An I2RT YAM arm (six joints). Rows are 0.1 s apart.
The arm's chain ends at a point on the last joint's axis. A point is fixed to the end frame.
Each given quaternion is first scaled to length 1.
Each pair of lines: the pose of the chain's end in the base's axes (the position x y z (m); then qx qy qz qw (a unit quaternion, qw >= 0)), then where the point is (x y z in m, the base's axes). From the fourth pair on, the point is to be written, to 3 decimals.
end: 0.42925, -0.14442, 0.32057, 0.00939, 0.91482, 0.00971, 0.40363
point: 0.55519 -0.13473 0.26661
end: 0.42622, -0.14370, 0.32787, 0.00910, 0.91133, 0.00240, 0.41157
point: 0.55312 -0.13544 0.27596
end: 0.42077, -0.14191, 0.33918, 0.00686, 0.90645, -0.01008, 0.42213
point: 0.54888 -0.13571 0.29003
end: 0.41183, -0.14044, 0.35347, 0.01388, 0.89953, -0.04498, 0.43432
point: 0.541 -0.142 0.308
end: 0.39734, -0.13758, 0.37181, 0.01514, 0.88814, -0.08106, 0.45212
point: 0.528 -0.147 0.332
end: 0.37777, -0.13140, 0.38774, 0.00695, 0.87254, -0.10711, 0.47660
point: 0.511 -0.143 0.356
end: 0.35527, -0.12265, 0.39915, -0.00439, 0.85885, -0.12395, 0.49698
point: 0.490 -0.135 0.374
